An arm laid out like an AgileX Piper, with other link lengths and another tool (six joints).
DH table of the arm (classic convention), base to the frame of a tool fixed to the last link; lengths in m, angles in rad. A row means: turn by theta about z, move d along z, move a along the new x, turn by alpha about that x. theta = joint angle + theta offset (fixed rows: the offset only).
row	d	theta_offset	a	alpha
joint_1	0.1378	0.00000	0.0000	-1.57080
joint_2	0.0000	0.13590	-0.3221	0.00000
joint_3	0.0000	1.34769	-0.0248	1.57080
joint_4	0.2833	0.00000	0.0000	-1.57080
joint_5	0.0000	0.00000	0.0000	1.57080
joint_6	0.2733	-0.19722	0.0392	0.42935
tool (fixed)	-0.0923	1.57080	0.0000	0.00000
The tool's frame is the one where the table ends.
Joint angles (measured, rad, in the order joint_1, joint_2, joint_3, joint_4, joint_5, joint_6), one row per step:
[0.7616 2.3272 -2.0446 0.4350 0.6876 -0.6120]
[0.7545 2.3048 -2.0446 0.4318 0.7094 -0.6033]
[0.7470 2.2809 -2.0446 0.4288 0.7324 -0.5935]
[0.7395 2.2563 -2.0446 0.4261 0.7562 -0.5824]
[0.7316 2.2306 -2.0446 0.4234 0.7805 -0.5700]
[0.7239 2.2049 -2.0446 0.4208 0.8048 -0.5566]
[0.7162 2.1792 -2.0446 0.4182 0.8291 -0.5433]
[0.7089 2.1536 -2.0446 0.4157 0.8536 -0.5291]
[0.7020 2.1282 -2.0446 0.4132 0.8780 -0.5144]
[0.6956 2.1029 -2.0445 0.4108 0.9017 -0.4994]
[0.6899 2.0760 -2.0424 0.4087 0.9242 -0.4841]
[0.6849 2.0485 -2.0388 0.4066 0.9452 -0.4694]
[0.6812 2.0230 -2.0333 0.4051 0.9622 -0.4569]
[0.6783 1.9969 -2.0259 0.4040 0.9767 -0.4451]
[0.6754 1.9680 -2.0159 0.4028 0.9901 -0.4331]
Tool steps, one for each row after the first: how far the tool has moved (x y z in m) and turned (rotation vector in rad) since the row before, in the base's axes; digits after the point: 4 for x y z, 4 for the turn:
[-0.0003 -0.0050 0.0122 0.0032 0.0027 -0.0037]
[-0.0007 -0.0054 0.0130 0.0038 0.0031 -0.0045]
[-0.0011 -0.0056 0.0132 0.0042 0.0041 -0.0053]
[-0.0014 -0.0060 0.0137 0.0048 0.0043 -0.0064]
[-0.0018 -0.0061 0.0136 0.0049 0.0049 -0.0070]
[-0.0021 -0.0063 0.0134 0.0046 0.0047 -0.0071]
[-0.0026 -0.0064 0.0132 0.0046 0.0054 -0.0073]
[-0.0031 -0.0064 0.0129 0.0044 0.0057 -0.0074]
[-0.0035 -0.0063 0.0127 0.0046 0.0054 -0.0075]
[-0.0043 -0.0063 0.0128 0.0052 0.0052 -0.0075]
[-0.0048 -0.0063 0.0124 0.0052 0.0044 -0.0071]
[-0.0049 -0.0055 0.0107 0.0048 0.0035 -0.0058]
[-0.0052 -0.0053 0.0104 0.0055 0.0025 -0.0055]
[-0.0058 -0.0058 0.0108 0.0063 0.0016 -0.0061]

